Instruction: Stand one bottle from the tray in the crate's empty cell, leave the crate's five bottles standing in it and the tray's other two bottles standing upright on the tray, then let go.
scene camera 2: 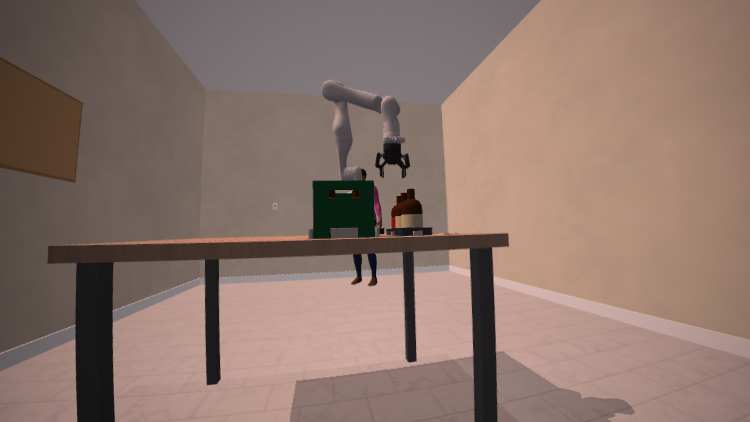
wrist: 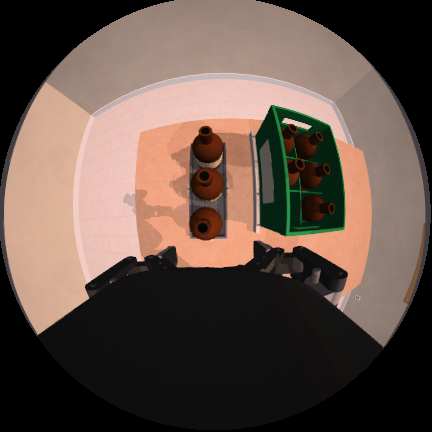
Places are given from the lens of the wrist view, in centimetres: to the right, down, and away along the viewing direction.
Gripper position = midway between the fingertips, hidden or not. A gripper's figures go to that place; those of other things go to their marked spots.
my gripper (wrist: 214, 252): 0, 4, 14
brown bottle (wrist: 205, 223): -2, 2, 22
